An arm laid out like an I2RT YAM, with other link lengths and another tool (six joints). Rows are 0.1 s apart.
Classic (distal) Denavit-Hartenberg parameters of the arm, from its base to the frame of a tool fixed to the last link. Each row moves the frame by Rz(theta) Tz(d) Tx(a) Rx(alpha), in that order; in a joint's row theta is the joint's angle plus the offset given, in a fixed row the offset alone. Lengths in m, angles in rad.
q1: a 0.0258; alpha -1.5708; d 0.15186; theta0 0
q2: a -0.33; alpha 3.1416; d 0; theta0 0
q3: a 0.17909; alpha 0; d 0; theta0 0.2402
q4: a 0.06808; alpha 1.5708; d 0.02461; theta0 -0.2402
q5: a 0; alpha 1.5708; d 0.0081; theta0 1.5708
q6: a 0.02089; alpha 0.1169; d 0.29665; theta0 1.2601
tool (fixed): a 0; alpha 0; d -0.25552; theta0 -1.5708
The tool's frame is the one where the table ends.
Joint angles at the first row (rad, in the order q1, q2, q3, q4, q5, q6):
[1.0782, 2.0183, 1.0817, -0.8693, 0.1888, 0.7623]
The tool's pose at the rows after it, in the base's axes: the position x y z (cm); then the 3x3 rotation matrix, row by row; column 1 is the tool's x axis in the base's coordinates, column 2 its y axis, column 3 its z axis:
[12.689, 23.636, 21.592], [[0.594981, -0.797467, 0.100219], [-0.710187, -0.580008, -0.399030], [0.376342, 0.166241, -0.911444]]
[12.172, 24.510, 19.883], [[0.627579, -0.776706, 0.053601], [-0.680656, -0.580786, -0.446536], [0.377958, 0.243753, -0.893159]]
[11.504, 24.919, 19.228], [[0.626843, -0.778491, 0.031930], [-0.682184, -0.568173, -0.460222], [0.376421, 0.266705, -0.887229]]
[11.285, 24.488, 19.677], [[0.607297, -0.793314, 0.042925], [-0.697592, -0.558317, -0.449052], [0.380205, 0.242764, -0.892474]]
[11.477, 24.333, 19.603], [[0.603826, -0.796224, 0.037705], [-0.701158, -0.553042, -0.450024], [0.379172, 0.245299, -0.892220]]
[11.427, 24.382, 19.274], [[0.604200, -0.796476, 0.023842], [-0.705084, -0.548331, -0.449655], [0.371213, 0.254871, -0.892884]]
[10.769, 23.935, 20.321], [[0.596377, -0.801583, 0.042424], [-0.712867, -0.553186, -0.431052], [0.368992, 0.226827, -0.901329]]
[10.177, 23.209, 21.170], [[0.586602, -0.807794, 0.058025], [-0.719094, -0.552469, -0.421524], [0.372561, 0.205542, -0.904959]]
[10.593, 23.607, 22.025], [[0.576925, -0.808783, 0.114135], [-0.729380, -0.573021, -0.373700], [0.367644, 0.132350, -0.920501]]
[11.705, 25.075, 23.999], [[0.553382, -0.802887, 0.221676], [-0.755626, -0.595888, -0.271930], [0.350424, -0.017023, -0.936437]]
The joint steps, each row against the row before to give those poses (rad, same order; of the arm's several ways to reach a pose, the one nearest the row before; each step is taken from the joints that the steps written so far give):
[-0.0115, 0.0365, 0.0037, 0.0006, -0.0101, -0.0127]
[0.0269, 0.0759, 0.0062, -0.0060, -0.0286, 0.0034]
[0.0241, 0.0232, -0.0092, 0.0066, -0.0217, 0.0300]
[0.0010, -0.0292, -0.0235, 0.0125, 0.0059, 0.0215]
[-0.0091, 0.0013, -0.0041, 0.0039, -0.0010, -0.0032]
[0.0002, 0.0103, -0.0071, 0.0123, -0.0129, 0.0019]
[0.0153, -0.0497, -0.0194, -0.0048, 0.0039, 0.0180]
[0.0099, -0.0469, -0.0280, -0.0032, 0.0076, 0.0171]
[-0.0021, -0.0315, 0.0295, 0.0097, 0.0318, -0.0084]
[-0.0037, -0.0439, 0.0977, 0.0031, 0.0565, -0.0153]

